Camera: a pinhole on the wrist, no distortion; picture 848 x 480 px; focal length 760.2 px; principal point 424.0 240.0 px. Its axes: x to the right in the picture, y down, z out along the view. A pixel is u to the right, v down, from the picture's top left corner.
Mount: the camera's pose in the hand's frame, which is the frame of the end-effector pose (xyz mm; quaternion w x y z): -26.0 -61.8 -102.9 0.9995 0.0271 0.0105 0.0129
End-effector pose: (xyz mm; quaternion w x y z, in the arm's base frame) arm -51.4 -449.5 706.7 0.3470 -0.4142 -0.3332 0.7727
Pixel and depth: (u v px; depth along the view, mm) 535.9 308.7 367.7
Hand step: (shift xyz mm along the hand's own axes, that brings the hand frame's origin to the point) 35.2 -47.0 264.9
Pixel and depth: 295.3 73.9 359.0
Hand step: -77.0 -161.1 252.5
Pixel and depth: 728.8 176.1 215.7
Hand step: 65.6 -89.2 109.7
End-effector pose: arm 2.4 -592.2 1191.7 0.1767 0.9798 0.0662 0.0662
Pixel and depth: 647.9 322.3 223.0
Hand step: 43.9 -48.0 119.7
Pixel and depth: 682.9 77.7 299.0
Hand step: 83.9 -139.0 190.1
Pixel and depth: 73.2 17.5 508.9
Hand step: -245.9 -244.1 401.8
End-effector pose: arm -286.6 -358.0 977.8 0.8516 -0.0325 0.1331 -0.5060
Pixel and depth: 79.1 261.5 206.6
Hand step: -115.3 -69.6 105.6
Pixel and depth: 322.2 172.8 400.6
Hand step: -70.0 -120.2 296.2
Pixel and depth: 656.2 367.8 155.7
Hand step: 24.2 -42.8 53.0
